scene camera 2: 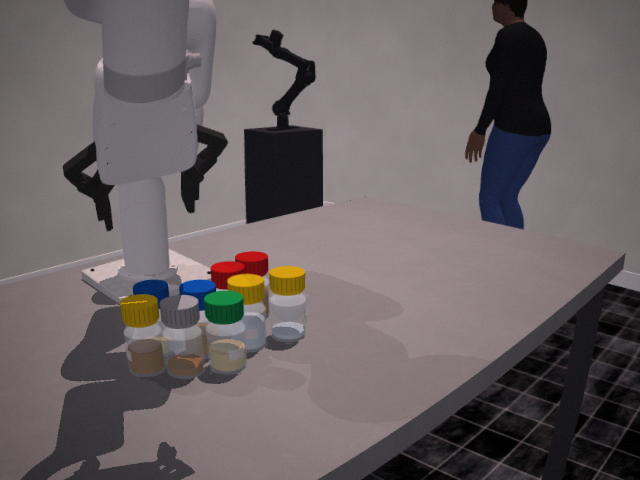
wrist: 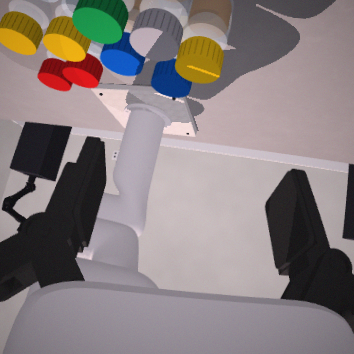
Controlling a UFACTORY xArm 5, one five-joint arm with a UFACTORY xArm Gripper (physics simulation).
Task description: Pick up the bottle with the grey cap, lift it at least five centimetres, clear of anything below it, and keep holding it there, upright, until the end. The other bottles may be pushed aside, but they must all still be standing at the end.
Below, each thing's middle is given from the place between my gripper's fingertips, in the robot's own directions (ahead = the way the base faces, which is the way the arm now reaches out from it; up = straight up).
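With the grey-capped bottle (scene camera 2: 182, 337) in sight, I see that my gripper is 210 mm above it, 120 mm past it and 70 mm to the right of it. The green-capped bottle (scene camera 2: 226, 333) is 210 mm below my hand, 100 mm behind it and 130 mm to the left of it. As for the blue-capped bottle (wrist: 165, 80), it is 210 mm below my hand, 200 mm behind it and 60 mm to the left of it.
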